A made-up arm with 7 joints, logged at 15 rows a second.
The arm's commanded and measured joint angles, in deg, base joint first. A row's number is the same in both.
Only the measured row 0 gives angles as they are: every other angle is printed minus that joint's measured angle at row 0.
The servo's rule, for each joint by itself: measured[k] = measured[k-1] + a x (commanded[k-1-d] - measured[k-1]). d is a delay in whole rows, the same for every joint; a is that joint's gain. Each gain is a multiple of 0.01, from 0.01 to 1. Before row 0 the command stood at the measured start. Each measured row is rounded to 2 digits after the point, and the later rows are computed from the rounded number. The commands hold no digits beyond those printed.
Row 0, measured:
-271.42 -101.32 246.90 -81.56 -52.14 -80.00 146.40
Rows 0 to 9, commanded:
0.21 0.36 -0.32 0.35 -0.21 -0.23 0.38
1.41 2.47 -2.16 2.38 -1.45 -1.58 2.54
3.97 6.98 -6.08 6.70 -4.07 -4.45 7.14
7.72 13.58 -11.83 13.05 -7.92 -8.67 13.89
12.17 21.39 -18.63 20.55 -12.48 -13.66 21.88
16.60 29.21 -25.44 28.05 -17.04 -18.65 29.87
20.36 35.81 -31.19 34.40 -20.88 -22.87 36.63
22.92 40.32 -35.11 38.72 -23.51 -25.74 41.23
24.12 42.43 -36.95 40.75 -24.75 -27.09 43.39
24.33 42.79 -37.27 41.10 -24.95 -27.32 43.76
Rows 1 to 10, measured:
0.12 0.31 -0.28 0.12 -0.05 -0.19 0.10
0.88 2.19 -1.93 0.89 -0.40 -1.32 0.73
2.70 6.36 -5.58 2.87 -1.32 -3.86 2.40
5.66 12.64 -11.08 6.33 -2.97 -7.76 5.39
9.50 20.25 -17.72 11.16 -5.35 -12.54 9.68
13.69 28.05 -24.51 16.90 -8.27 -17.49 14.93
17.63 34.80 -30.39 22.85 -11.42 -21.85 20.57
20.75 39.60 -34.54 28.25 -14.44 -25.00 25.94
22.74 42.06 -36.66 32.50 -17.02 -26.69 30.48
23.68 42.70 -37.20 35.42 -19.00 -27.20 33.93
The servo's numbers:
d 0
a 0.59 0.87 0.88 0.34 0.25 0.81 0.26

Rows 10 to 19, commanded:
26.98 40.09 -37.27 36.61 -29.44 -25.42 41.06
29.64 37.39 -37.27 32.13 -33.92 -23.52 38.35
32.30 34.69 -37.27 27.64 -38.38 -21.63 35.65
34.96 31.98 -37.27 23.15 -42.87 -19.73 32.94
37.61 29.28 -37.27 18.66 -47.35 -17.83 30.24
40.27 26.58 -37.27 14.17 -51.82 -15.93 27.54
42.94 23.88 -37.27 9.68 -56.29 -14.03 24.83
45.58 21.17 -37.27 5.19 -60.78 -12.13 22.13
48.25 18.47 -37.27 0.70 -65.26 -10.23 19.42
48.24 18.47 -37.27 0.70 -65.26 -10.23 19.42
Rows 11 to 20, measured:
25.63 40.43 -37.26 35.82 -21.61 -25.76 35.78
28.00 37.79 -37.27 34.57 -24.69 -23.95 36.45
30.54 35.09 -37.27 32.21 -28.11 -22.07 36.24
33.15 32.38 -37.27 29.13 -31.80 -20.17 35.38
35.78 29.68 -37.27 25.57 -35.69 -18.27 34.04
38.43 26.98 -37.27 21.69 -39.72 -16.37 32.35
41.09 24.28 -37.27 17.61 -43.86 -14.47 30.39
43.74 21.57 -37.27 13.39 -48.09 -12.57 28.24
46.40 18.87 -37.27 9.08 -52.38 -10.67 25.95
47.49 18.52 -37.27 6.23 -55.60 -10.31 24.25

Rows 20 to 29, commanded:
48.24 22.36 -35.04 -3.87 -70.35 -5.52 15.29
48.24 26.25 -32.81 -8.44 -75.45 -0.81 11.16
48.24 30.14 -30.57 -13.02 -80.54 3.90 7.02
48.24 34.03 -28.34 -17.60 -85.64 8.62 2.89
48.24 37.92 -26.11 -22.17 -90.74 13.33 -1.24
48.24 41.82 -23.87 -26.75 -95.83 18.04 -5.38
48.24 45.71 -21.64 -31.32 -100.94 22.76 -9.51
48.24 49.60 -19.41 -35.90 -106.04 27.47 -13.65
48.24 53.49 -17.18 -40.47 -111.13 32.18 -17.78
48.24 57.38 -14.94 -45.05 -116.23 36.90 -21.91
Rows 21 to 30, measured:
47.93 21.86 -35.31 2.80 -59.29 -6.43 21.92
48.11 25.68 -33.11 -1.02 -63.33 -1.88 19.12
48.19 29.56 -30.87 -5.10 -67.63 2.80 15.97
48.22 33.45 -28.64 -9.35 -72.13 7.51 12.57
48.23 37.34 -26.41 -13.71 -76.78 12.22 8.98
48.24 41.24 -24.17 -18.14 -81.54 16.93 5.25
48.24 45.13 -21.94 -22.62 -86.39 21.65 1.41
48.24 49.02 -19.71 -27.14 -91.30 26.36 -2.51
48.24 52.91 -17.48 -31.67 -96.26 31.07 -6.48
48.24 56.80 -15.24 -36.22 -101.25 35.79 -10.49

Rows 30 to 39, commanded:
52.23 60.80 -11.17 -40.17 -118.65 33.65 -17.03
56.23 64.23 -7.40 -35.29 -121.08 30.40 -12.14
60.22 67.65 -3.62 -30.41 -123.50 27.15 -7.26
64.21 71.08 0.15 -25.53 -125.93 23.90 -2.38
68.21 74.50 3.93 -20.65 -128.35 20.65 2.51
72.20 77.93 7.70 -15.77 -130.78 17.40 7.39
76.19 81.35 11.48 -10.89 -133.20 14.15 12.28
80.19 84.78 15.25 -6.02 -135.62 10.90 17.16
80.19 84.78 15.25 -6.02 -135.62 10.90 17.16
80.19 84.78 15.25 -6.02 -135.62 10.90 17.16
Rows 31 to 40, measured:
50.59 60.28 -11.66 -37.56 -105.60 34.06 -12.19
53.92 63.72 -7.91 -36.79 -109.47 31.10 -12.18
57.64 67.14 -4.13 -34.62 -112.98 27.90 -10.90
61.52 70.57 -0.36 -31.53 -116.22 24.66 -8.68
65.47 73.99 3.42 -27.83 -119.25 21.41 -5.77
69.44 77.42 7.19 -23.73 -122.13 18.16 -2.35
73.42 80.84 10.97 -19.36 -124.90 14.91 1.45
77.41 84.27 14.74 -14.82 -127.58 11.66 5.53
79.05 84.71 15.19 -11.83 -129.59 11.04 8.55
79.72 84.77 15.24 -9.85 -131.10 10.93 10.79

